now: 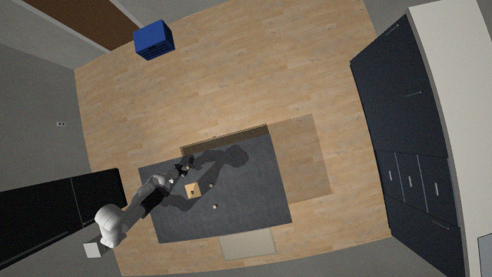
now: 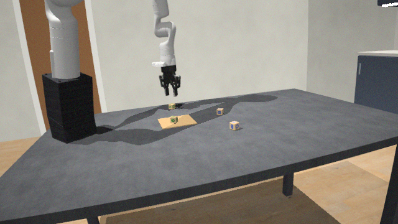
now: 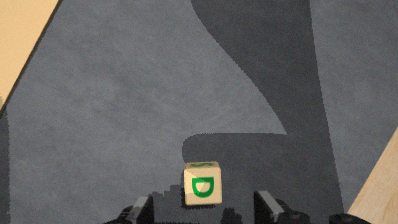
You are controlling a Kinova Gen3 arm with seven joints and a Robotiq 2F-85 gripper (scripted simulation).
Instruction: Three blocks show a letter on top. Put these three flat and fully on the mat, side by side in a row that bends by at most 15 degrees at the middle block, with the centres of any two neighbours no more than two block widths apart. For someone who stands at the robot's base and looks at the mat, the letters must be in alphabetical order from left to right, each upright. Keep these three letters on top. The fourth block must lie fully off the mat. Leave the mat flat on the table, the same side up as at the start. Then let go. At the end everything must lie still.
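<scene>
Right now the green-marked block is 7 cm below my hand. The rest, counted from my hand: mat 5 cm behind, 23 cm to the right, 8 cm below.
</scene>
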